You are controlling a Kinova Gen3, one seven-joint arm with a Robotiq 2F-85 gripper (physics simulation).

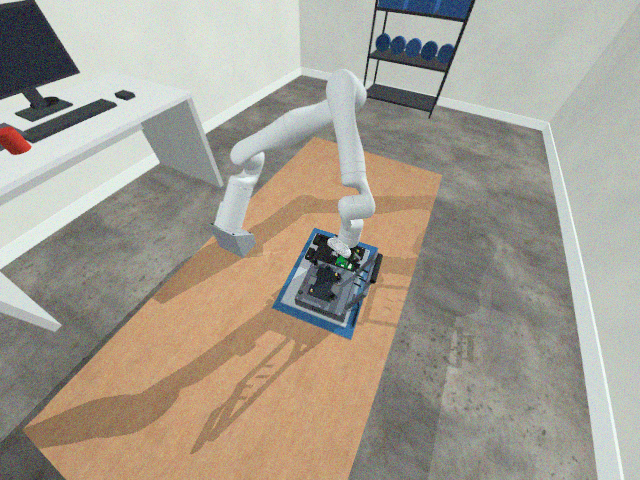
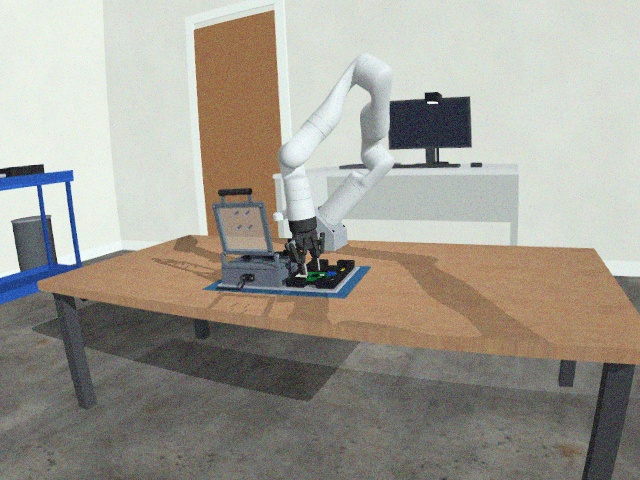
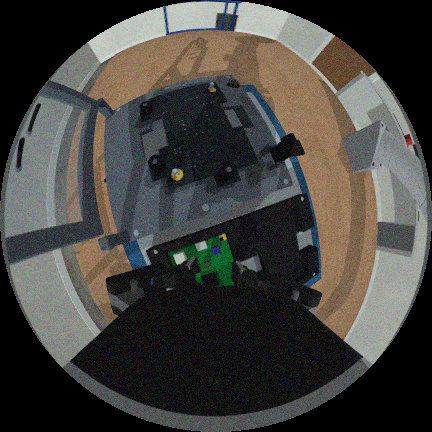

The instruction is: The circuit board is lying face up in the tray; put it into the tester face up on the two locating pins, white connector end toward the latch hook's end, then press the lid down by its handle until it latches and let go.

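Seen in the pictures: gripper, fingertip midpoint: (image 1: 343,259) (image 2: 310,273) (image 3: 214,266); arm's base at its link origin: (image 1: 228,228) (image 2: 328,217) (image 3: 382,144).
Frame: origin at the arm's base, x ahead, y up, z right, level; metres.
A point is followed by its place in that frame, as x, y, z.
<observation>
The green circuit board (image 1: 341,262) {0.455, -0.090, -0.066} (image 2: 313,275) {0.474, -0.087, -0.092} (image 3: 214,257) {0.454, -0.090, -0.070} lies face up in the black tray (image 1: 316,252) {0.343, -0.094, -0.078} (image 2: 342,269) {0.425, -0.082, -0.161} (image 3: 273,238) {0.376, -0.093, -0.078}, with its white connector (image 3: 177,255) {0.492, -0.083, -0.051} at one end. My gripper (image 1: 345,253) {0.459, -0.087, -0.079} (image 2: 306,260) (image 3: 214,266) {0.459, -0.087, -0.079} is low over the board with its fingers open on either side of it. The grey tester (image 1: 310,296) {0.399, -0.051, 0.130} (image 2: 252,270) {0.534, -0.062, 0.061} (image 3: 128,169) {0.503, -0.052, 0.050} stands beside the tray, its nest bare, and two brass locating pins (image 3: 176,174) {0.457, -0.037, 0.019} (image 3: 210,86) {0.397, -0.037, 0.111} show. Its lid (image 2: 243,227) {0.554, 0.060, 0.066} (image 3: 44,160) stands open with the handle (image 2: 234,192) {0.582, 0.156, 0.069} up. The latch hook (image 3: 287,146) {0.375, -0.012, 0.009} is on the tester's side opposite the lid.
Tester and tray sit on a blue mat (image 1: 289,306) {0.332, -0.109, 0.169} (image 2: 357,278) {0.415, -0.110, -0.201} (image 3: 132,255) {0.567, -0.109, -0.037} on the wooden table (image 1: 180,361) {0.084, -0.111, 0.460} (image 2: 465,310) {0.636, -0.111, -0.498}. The arm's base (image 1: 232,237) {0.055, 0.022, 0.047} is bolted nearby. A white desk (image 1: 103,129) with a monitor, a shelf rack (image 1: 368,56) and a blue cart (image 2: 35,180) stand around.
</observation>
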